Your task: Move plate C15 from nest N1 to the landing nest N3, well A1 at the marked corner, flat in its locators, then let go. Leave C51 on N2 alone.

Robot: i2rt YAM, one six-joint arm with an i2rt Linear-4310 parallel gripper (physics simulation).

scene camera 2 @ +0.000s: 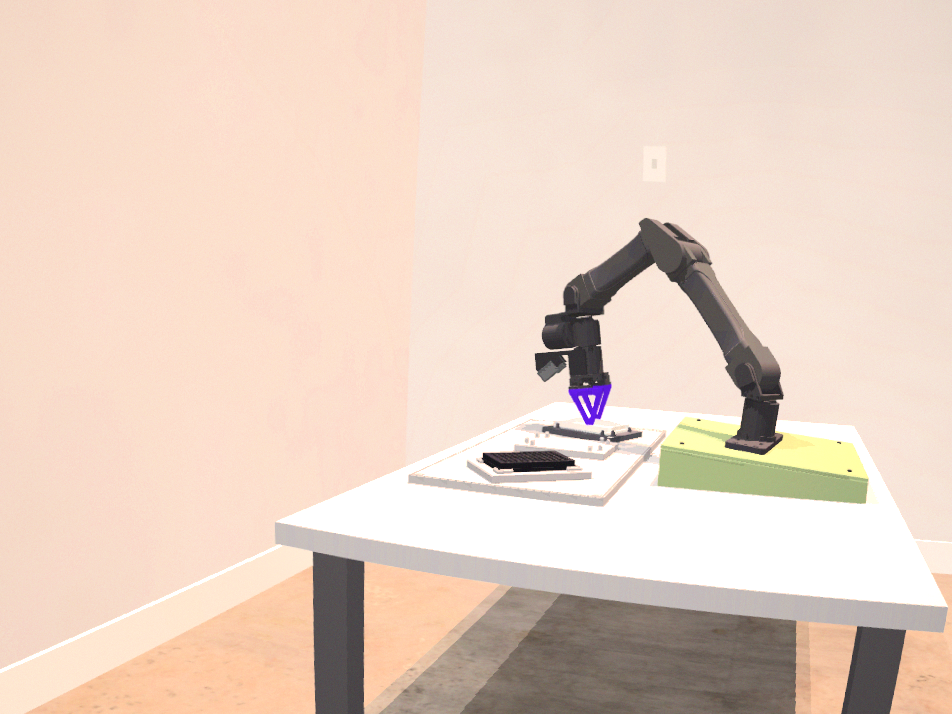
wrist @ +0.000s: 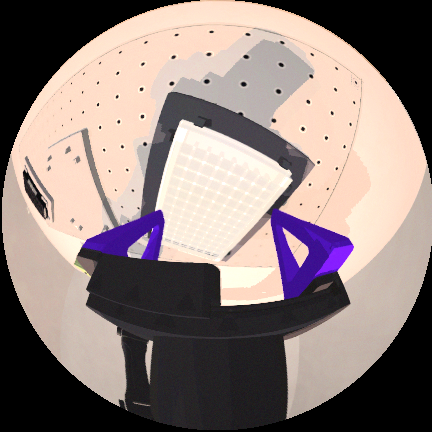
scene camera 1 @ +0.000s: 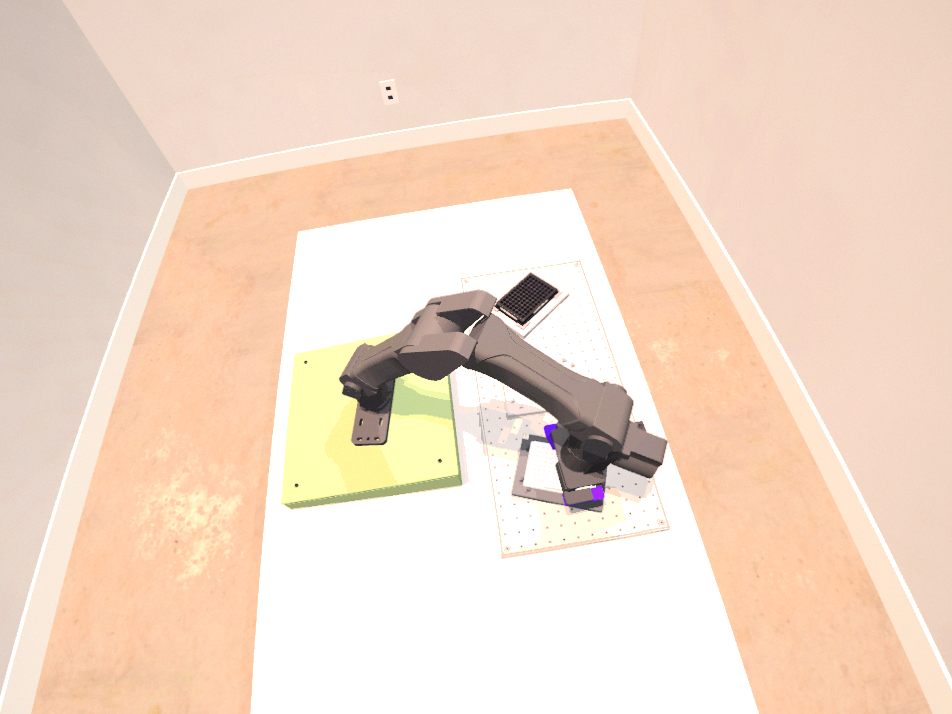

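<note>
A white plate (scene camera 1: 542, 464) (scene camera 2: 572, 425) (wrist: 225, 190) lies on the dark nest (scene camera 1: 522, 493) (scene camera 2: 630, 435) (wrist: 225, 116), roughly lined up with it; full seating and the A1 corner cannot be told. My gripper (scene camera 1: 569, 465) (scene camera 2: 594, 420) (wrist: 217, 214) points down, open, its purple fingers apart just above this plate, holding nothing. A light nest (scene camera 1: 522, 413) (scene camera 2: 565, 448) (wrist: 75, 190) with small pegs stands bare in the middle. A black plate (scene camera 1: 528, 295) (scene camera 2: 529, 460) (wrist: 36, 192) sits on another light nest (scene camera 1: 547, 313) (scene camera 2: 530, 475). No plate or nest labels are readable.
The nests stand on a perforated board (scene camera 1: 538, 537) (scene camera 2: 507, 489) (wrist: 330, 110) on the white table (scene camera 1: 384, 599) (scene camera 2: 461, 530). The arm's green base block (scene camera 1: 322, 430) (scene camera 2: 753, 476) stands beside the board. The arm covers part of the middle nest in scene camera 1.
</note>
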